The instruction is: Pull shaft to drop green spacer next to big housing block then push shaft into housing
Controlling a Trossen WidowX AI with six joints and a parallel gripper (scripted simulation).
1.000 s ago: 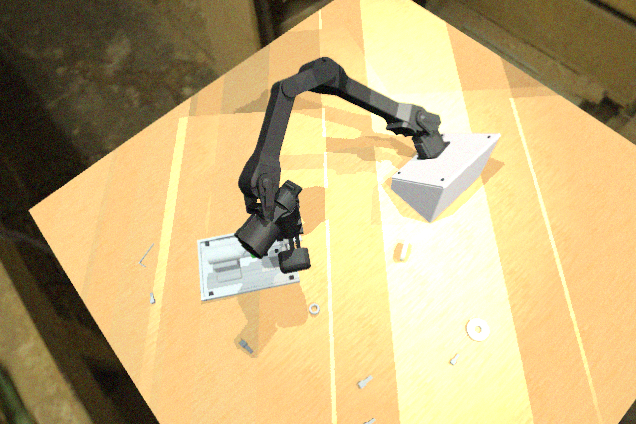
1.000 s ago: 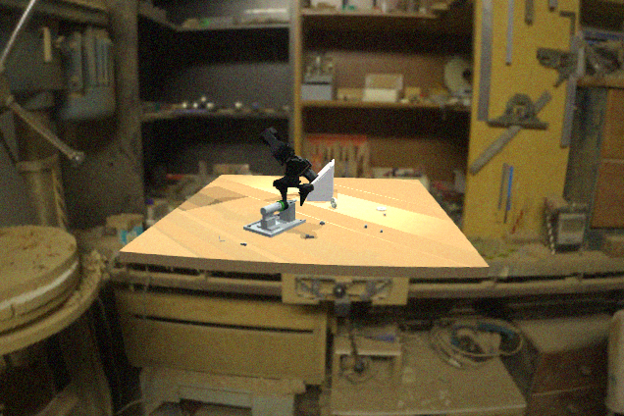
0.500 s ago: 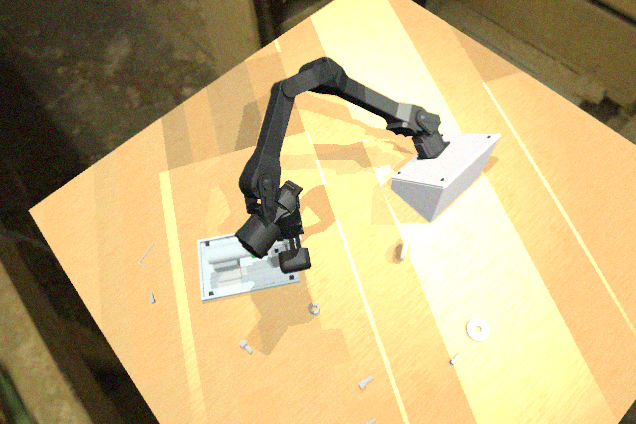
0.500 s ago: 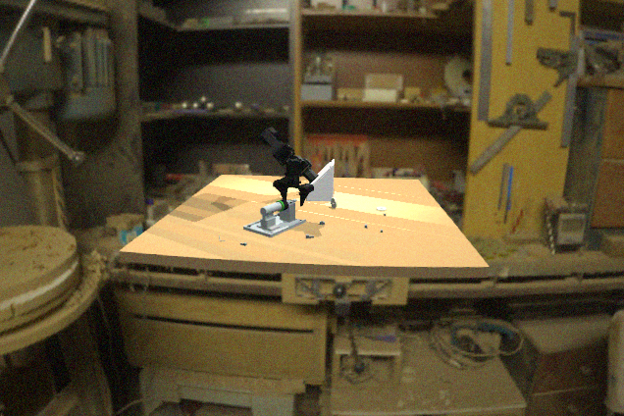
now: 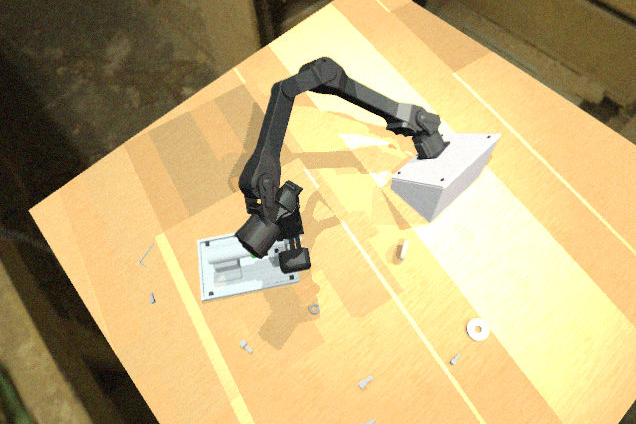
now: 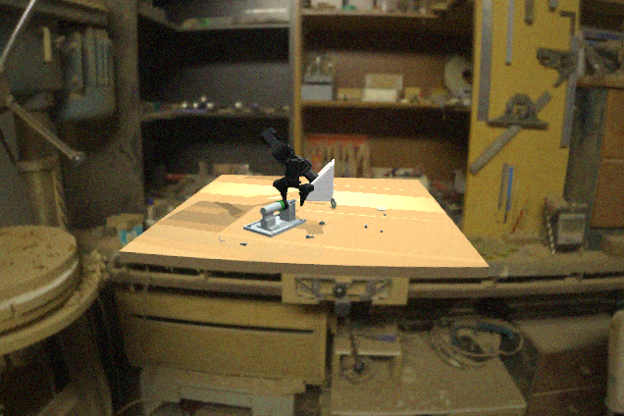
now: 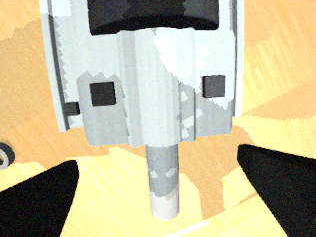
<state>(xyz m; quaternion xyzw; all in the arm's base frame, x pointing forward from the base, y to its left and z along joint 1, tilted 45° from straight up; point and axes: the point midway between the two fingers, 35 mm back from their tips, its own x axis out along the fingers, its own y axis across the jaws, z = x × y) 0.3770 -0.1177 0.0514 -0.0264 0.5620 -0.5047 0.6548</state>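
Now: gripper tip 60 mm short of the grey shaft, 50 mm to the left of it and 20 mm below it. From my gripper tip the other things lie so: green spacer: 70 mm ahead, 60 mm to the right, 20 mm above; allen key: 280 mm to the right, 250 mm ahead, 60 mm below.
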